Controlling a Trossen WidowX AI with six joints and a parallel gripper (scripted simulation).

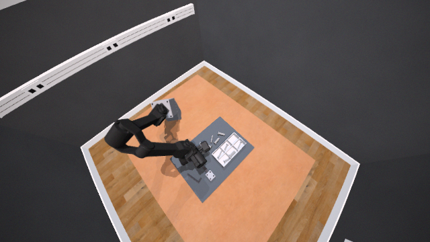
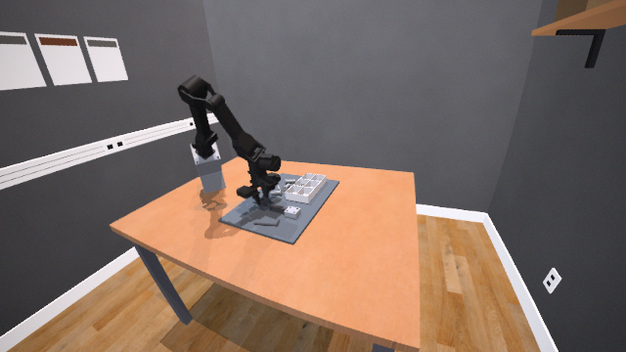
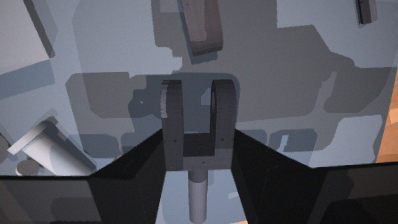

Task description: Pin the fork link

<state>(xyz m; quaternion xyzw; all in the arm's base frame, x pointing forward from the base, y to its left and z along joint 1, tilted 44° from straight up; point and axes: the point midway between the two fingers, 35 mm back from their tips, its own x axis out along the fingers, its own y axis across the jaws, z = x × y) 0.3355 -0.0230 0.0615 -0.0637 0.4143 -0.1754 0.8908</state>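
Right now the dark flat bar is 70 mm ahead of my hand, 20 mm to the right of it and 40 mm below it. From my hand the other things lie so: dark fork link 30 mm below; grey mat 70 mm ahead, 80 mm to the left, 50 mm below; thick headed pin 10 mm ahead, 100 mm to the left, 40 mm below.
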